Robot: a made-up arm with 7 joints.
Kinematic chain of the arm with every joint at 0, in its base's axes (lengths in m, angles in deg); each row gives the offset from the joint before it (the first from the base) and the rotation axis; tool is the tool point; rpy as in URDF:
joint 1: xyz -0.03 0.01 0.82 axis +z
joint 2: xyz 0 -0.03 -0.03 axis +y
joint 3: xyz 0.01 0 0.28 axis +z
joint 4: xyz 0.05 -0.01 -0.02 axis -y
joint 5: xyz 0.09 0 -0.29 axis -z
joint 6: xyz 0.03 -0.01 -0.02 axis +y
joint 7: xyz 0.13 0 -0.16 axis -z
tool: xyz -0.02 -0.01 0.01 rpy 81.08 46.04 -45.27
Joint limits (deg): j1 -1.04..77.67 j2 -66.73..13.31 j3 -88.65..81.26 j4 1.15..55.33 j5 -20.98..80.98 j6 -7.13..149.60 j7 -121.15..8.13
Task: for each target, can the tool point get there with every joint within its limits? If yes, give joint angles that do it. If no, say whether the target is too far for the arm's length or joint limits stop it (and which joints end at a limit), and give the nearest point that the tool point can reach.
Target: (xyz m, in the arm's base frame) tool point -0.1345 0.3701 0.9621
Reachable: yes | joints 62.06 -50.73 54.01 34.98 62.30 32.47 -30.23
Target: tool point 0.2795 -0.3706 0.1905
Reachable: no: joint limits stop it (at a limit: joint 1, joint 2, joint 7) | nearest point 0.1965 -0.2407 0.5346 | short by 0.377 m
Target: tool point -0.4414 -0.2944 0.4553
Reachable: no: joint limits stop it (at a limit: joint 1, joint 2, joint 3, joint 4, joint 7) | nearest point -0.2302 -0.2279 0.6216 | short by 0.277 m
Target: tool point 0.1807 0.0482 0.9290
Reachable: yes | joints 49.12 -58.68 -18.54 35.95 -1.62 109.12 -7.54
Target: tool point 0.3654 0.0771 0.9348
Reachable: yes | joints 20.80 -33.15 -0.06 40.57 -7.98 69.20 -94.46
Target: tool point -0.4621 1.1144 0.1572
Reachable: no: too far | nearest point -0.1813 0.5046 0.6917 | short by 0.858 m
